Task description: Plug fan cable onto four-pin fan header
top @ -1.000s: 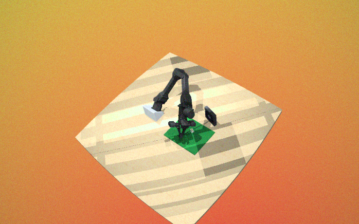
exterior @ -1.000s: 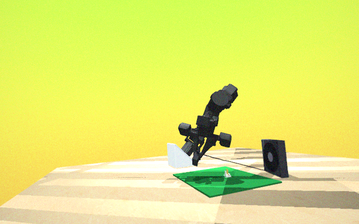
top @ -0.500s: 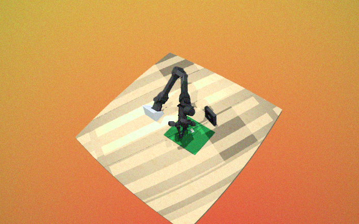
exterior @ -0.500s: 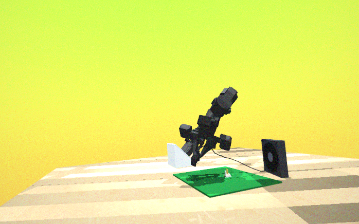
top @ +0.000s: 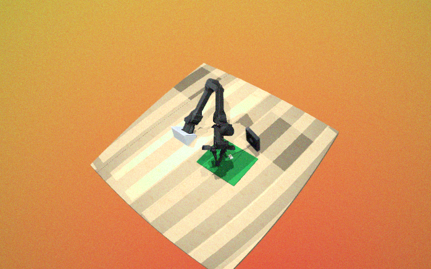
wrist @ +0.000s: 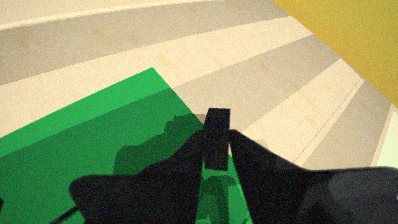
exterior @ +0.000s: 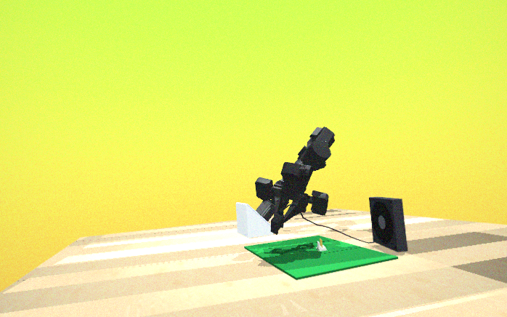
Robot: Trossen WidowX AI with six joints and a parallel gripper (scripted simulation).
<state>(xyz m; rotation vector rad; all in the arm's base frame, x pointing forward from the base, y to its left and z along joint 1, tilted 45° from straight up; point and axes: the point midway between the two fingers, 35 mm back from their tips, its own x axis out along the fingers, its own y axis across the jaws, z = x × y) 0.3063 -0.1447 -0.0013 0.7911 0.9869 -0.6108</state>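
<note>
Now: the green board 100 mm below my gripper tip and 80 mm to the left of it. Also, from my gripper tip: dark fan plug: 10 mm below; then black fan: 250 mm to the left, 80 mm ahead, 30 mm below; then white four-pin header: 110 mm to the left, 90 mm below, 10 mm ahead.
</note>
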